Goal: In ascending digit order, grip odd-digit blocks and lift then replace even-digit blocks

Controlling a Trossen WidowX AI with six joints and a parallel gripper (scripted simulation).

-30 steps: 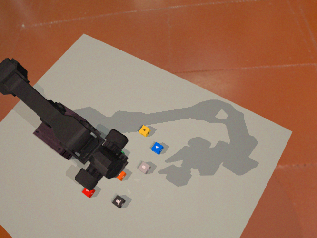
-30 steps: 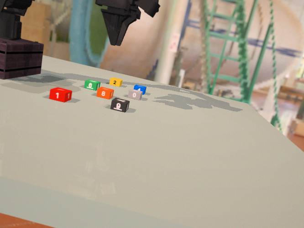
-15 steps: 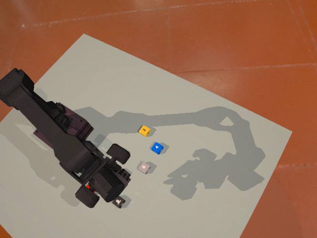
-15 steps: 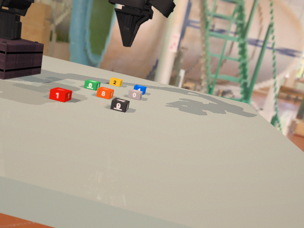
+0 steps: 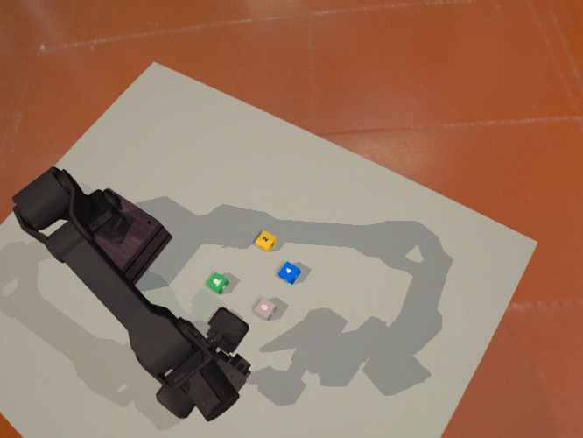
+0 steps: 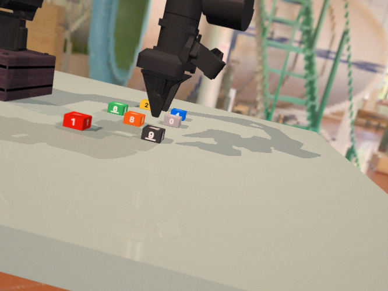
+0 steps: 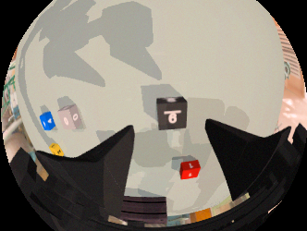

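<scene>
My gripper tip is now 3 cm above the black block. Also, from my gripper tip: grey block (3 cm ahead, 14 cm to the left, 3 cm below); then red block (13 cm behind, 2 cm to the right, 3 cm below); then orange block (5 cm behind, 8 cm to the left, 3 cm below).
</scene>
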